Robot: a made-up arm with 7 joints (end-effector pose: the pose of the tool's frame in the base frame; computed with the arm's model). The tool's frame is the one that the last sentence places.
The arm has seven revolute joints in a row. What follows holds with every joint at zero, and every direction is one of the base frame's. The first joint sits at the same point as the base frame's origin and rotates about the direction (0, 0.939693, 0.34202). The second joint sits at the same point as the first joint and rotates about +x. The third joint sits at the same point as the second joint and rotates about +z. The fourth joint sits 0.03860 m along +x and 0.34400 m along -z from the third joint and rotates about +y. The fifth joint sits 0.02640 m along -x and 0.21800 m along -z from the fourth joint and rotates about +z. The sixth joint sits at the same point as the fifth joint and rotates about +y. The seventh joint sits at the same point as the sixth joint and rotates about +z. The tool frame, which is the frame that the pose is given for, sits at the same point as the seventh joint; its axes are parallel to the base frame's.
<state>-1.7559 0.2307 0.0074 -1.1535 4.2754 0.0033 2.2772</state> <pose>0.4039 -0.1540 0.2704 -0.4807 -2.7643 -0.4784</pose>
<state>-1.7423 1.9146 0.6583 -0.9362 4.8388 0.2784 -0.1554</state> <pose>-0.1439 0.4193 0.2957 2.3992 -0.4712 1.3275</pose>
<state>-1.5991 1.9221 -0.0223 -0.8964 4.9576 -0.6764 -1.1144</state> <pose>-0.0023 0.4048 0.3520 -2.6514 -1.0567 0.9535</pose>
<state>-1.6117 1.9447 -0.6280 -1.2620 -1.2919 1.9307 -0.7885</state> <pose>0.1211 0.3446 0.3360 1.9034 0.7968 1.5415</pose>
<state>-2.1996 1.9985 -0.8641 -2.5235 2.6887 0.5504 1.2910</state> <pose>0.0316 0.1216 0.2280 -1.2238 -0.5446 -0.1613</pose>
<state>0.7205 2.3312 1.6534 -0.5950 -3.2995 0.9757 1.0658</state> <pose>0.2174 0.3219 0.3991 -2.0479 -0.6219 0.6361</pose>
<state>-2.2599 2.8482 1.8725 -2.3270 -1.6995 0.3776 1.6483</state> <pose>-0.1864 0.0465 -0.2347 -0.6006 -0.8333 -0.5105</pose>
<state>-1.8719 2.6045 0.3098 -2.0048 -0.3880 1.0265 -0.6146</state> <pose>-0.2926 0.1029 0.2034 -2.3935 0.3483 -1.5244</pose>
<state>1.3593 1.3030 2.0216 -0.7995 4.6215 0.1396 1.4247</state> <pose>-0.1807 0.4674 0.2125 2.3564 -0.3915 0.1690</pose>
